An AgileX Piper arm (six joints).
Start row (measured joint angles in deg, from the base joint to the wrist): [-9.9 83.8 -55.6 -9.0 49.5 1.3]
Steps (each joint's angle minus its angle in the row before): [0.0 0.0 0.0 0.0 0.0 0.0]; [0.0 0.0 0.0 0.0 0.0 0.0]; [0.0 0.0 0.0 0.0 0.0 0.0]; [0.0 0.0 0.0 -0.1 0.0 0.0]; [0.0 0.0 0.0 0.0 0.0 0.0]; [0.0 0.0 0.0 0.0 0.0 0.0]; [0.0 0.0 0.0 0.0 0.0 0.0]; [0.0 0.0 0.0 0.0 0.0 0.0]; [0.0 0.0 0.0 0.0 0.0 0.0]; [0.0 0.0 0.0 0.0 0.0 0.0]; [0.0 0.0 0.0 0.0 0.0 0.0]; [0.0 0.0 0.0 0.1 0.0 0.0]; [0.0 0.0 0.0 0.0 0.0 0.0]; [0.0 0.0 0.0 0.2 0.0 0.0]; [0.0 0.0 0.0 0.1 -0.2 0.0]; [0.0 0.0 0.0 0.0 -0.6 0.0]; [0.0 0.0 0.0 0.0 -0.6 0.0]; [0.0 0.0 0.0 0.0 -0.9 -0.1]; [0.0 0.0 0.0 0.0 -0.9 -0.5]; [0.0 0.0 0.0 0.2 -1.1 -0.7]
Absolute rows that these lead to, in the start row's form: [-9.9 83.8 -55.6 -9.0 49.5 1.3]; [-9.9 83.8 -55.6 -9.0 49.5 1.3]; [-9.9 83.8 -55.6 -9.0 49.5 1.3]; [-9.9 83.8 -55.6 -9.1 49.5 1.3]; [-9.9 83.8 -55.6 -9.1 49.5 1.3]; [-9.9 83.8 -55.6 -9.1 49.5 1.3]; [-9.9 83.8 -55.6 -9.1 49.5 1.3]; [-9.9 83.8 -55.6 -9.1 49.5 1.3]; [-9.9 83.8 -55.6 -9.1 49.5 1.3]; [-9.9 83.8 -55.6 -9.1 49.5 1.3]; [-9.9 83.8 -55.6 -9.1 49.5 1.3]; [-9.9 83.8 -55.6 -9.0 49.5 1.3]; [-9.9 83.8 -55.6 -9.0 49.5 1.3]; [-9.9 83.8 -55.6 -8.8 49.5 1.3]; [-9.9 83.8 -55.6 -8.7 49.3 1.3]; [-9.9 83.8 -55.6 -8.7 48.7 1.3]; [-9.9 83.8 -55.6 -8.7 48.1 1.3]; [-9.9 83.8 -55.6 -8.7 47.2 1.2]; [-9.9 83.8 -55.6 -8.7 46.3 0.7]; [-9.9 83.8 -55.6 -8.5 45.2 0.0]
